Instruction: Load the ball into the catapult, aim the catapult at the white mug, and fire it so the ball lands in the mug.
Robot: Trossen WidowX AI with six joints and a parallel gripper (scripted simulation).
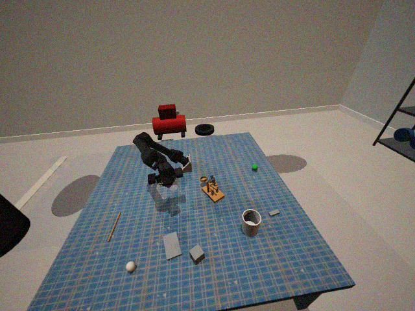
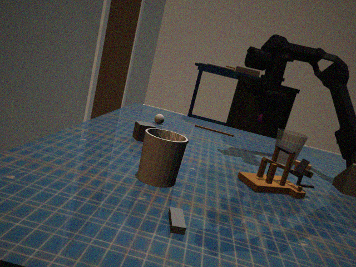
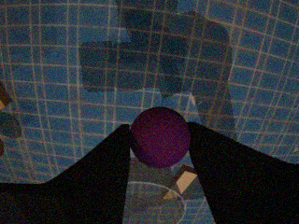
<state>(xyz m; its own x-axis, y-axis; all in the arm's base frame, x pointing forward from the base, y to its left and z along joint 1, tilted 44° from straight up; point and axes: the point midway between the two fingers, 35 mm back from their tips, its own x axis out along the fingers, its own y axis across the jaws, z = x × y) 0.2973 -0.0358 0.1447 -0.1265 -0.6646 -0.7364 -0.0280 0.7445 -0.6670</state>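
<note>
The wooden catapult lies 250 mm to the left of my gripper tip, 80 mm below it and 30 mm behind it. Round my gripper tip: clear glass (100 mm below, 100 mm behind, 10 mm to the left); small wooden block (190 mm behind, 120 mm below, 60 mm to the right); purple ball (10 mm above).
</note>
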